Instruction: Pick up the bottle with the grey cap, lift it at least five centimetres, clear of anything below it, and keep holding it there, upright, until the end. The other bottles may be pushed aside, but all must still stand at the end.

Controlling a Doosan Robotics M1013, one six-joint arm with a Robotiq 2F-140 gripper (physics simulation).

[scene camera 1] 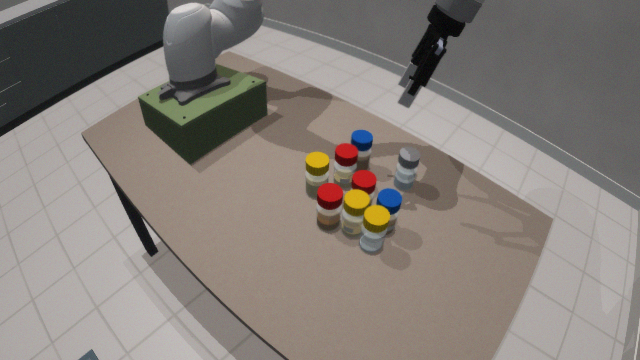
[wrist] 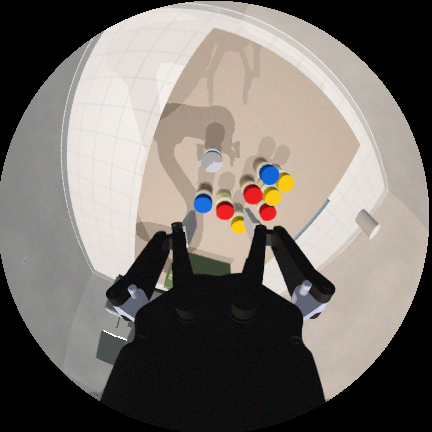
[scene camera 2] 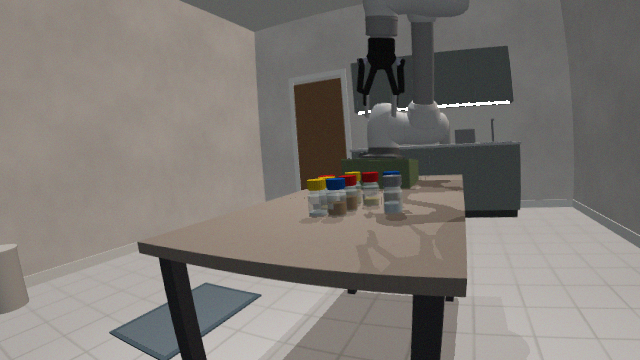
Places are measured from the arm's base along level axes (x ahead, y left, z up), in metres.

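Pixels of known places: gripper, fingertip midpoint: [scene camera 1: 403, 95] [wrist: 219, 216] [scene camera 2: 380, 116]; arm's base at its link origin: [scene camera 1: 194, 86] [scene camera 2: 383, 159].
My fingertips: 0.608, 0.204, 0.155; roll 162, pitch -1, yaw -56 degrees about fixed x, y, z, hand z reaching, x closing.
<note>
For each thing: its top centre in the pictures, then the offset to it from my fingertips, as dx, dy, dz. Level surfaces: height alone.
- bottle with the grey cap, top centre: [scene camera 1: 410, 153] [wrist: 211, 161] [scene camera 2: 391, 175] +0.030, +0.033, -0.171
- table at its surface level: dz -0.275
- blue-capped bottle at its top centre: [scene camera 1: 390, 197] [wrist: 270, 175] [scene camera 2: 335, 178] +0.084, -0.119, -0.171
The bottle with the grey cap [scene camera 1: 406, 169] [scene camera 2: 392, 194] [wrist: 212, 160] stands upright on the table [scene camera 1: 240, 220] [scene camera 2: 300, 245] [wrist: 295, 100], a little apart from the other bottles. My gripper [scene camera 1: 408, 88] [scene camera 2: 381, 107] [wrist: 219, 216] is open and empty, high above the table and the bottles. In the wrist view the grey cap lies beyond the fingertips, not between them. In scene camera 2 the fingers point down, with their tips well above the grey cap and slightly to its left.
Upright bottles with blue [scene camera 1: 361, 150], red [scene camera 1: 346, 165] and yellow [scene camera 1: 317, 172] caps stand near the grey-capped one; another blue-capped bottle [scene camera 1: 389, 207] [scene camera 2: 336, 197] is in the closer cluster. The green base block [scene camera 1: 225, 125] [scene camera 2: 410, 172] carries the arm.
</note>
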